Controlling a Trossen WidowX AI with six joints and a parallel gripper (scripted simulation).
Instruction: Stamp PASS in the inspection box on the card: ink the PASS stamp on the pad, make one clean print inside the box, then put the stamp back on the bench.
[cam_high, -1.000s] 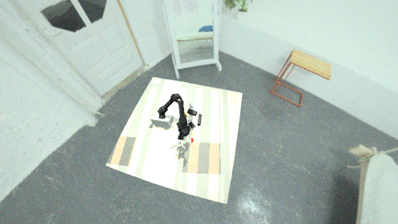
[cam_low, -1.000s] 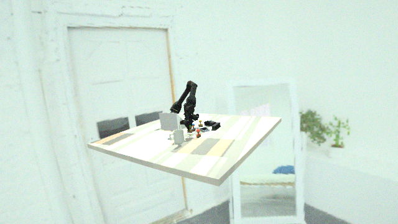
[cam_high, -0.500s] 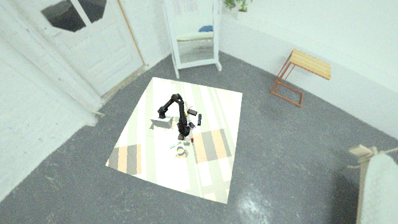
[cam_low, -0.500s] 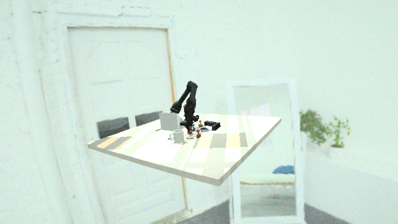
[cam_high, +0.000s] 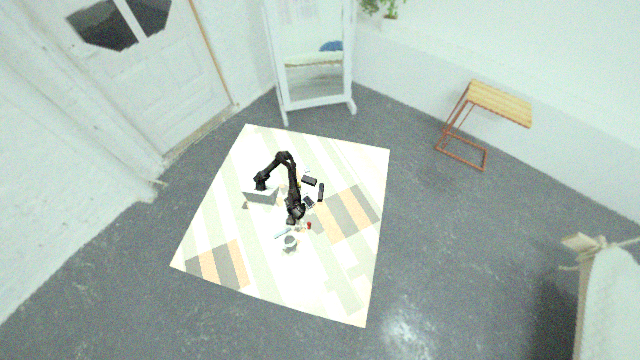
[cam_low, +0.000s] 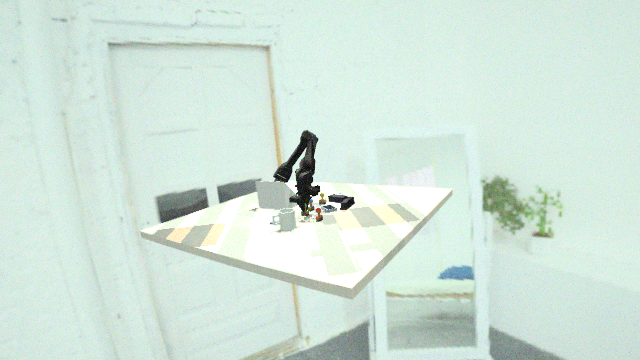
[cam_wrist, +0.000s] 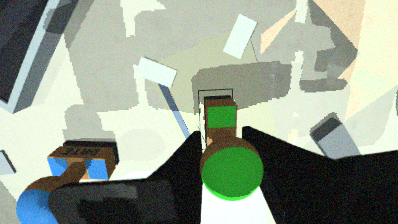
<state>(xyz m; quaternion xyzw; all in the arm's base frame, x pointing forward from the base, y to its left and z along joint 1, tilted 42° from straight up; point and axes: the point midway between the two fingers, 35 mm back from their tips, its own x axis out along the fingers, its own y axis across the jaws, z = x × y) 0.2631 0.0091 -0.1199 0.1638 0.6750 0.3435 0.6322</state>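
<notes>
Now: the green-topped stamp right at my gripper tip. From my gripper tip the other things lie so: blue-knobbed stamp (9 cm to the left, 4 cm behind, 1 cm below); then grey bar (13 cm to the right, 4 cm behind, 2 cm below); then red stamp (12 cm ahead, 3 cm to the right, 1 cm below).
</notes>
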